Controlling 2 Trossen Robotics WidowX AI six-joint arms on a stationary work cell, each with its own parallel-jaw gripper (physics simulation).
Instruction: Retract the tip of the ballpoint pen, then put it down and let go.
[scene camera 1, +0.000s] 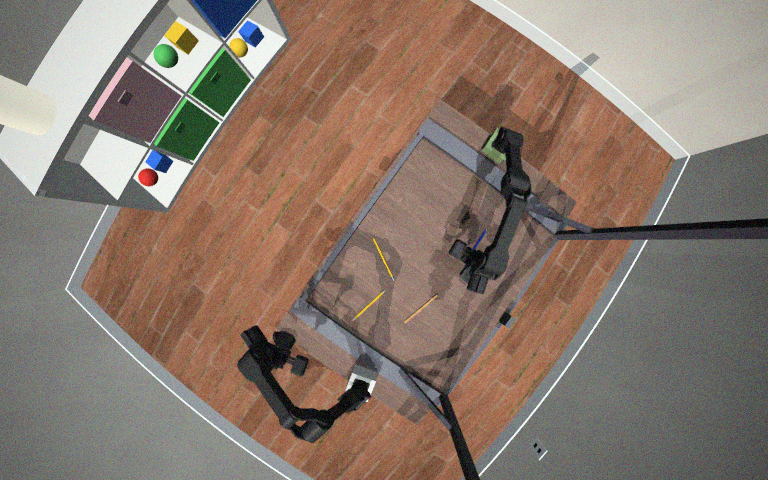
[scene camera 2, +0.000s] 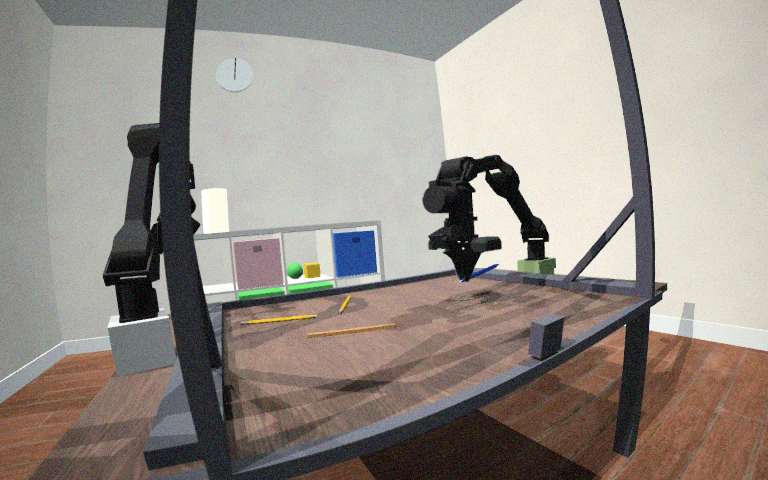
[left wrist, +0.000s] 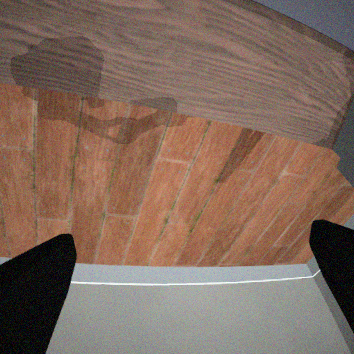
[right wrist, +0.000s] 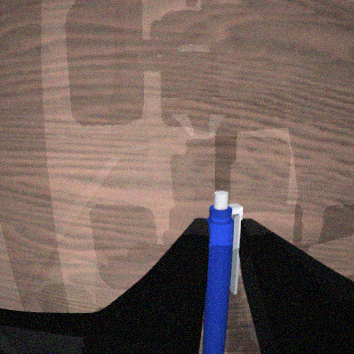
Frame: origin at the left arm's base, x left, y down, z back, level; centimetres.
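Where they show: left gripper, between the fingertips: (scene camera 1: 289, 358) (left wrist: 193, 240); right gripper, between the fingertips: (scene camera 1: 467, 257) (scene camera 2: 464, 281) (right wrist: 221, 229); left arm's base, origin of its link: (scene camera 1: 359, 387) (scene camera 2: 138, 316); right arm's base, origin of its link: (scene camera 1: 501, 144) (scene camera 2: 536, 259).
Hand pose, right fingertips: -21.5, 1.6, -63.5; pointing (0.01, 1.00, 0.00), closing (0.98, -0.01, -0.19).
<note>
Each offset is from my right fingertips to the top centre of the thing, as dx, dy, dz.
The blue ballpoint pen @[-1.1, -2.8, -5.5] (scene camera 1: 480, 239) (scene camera 2: 485, 270) (right wrist: 218, 285) is held above the table. In the right wrist view its white push button sticks out past the fingertips, and the white clip lies along the right side of the barrel. The pen's writing tip is out of that view. My right gripper (scene camera 2: 465, 277) (right wrist: 221, 229) is shut on the pen, fingers pointing down, with its shadow on the table below. My left gripper (scene camera 1: 291, 353) (left wrist: 193, 240) is open and empty, outside the table's frame at the lower left in scene camera 1, far from the pen.
Two yellow pencils @[+30.3, +5.8, +12.2] (scene camera 1: 383, 259) @[+29.5, +5.7, +32.1] (scene camera 1: 369, 305) (scene camera 2: 278, 319) (scene camera 2: 344, 304) and an orange-brown pencil @[+9.0, +5.8, +26.1] (scene camera 1: 420, 308) (scene camera 2: 351, 330) lie on the table. A raised frame edges the table, with a dark block @[-26.7, +0.8, +18.4] (scene camera 1: 505, 318) (scene camera 2: 545, 337) on one side. Dark posts (scene camera 2: 634, 130) rise at the corners.
</note>
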